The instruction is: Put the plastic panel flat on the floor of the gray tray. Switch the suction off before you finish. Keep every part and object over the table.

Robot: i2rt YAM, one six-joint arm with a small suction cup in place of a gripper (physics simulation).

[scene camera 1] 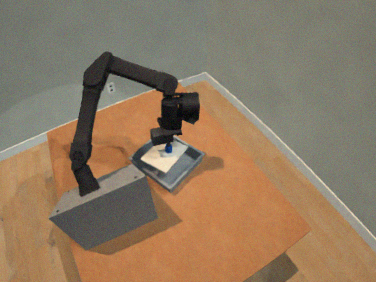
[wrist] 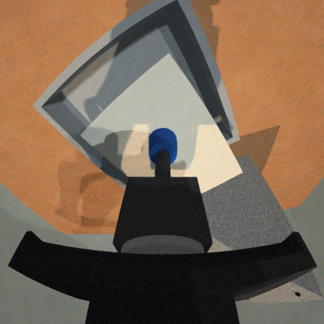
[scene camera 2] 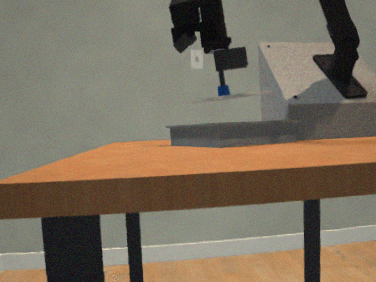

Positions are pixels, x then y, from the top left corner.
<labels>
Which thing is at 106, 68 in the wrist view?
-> A gray tray.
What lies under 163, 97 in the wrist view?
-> A plastic panel.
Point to a gray tray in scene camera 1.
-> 192, 157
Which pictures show the gray tray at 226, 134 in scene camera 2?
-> Scene camera 1, the wrist view and scene camera 2: all of them.
</labels>
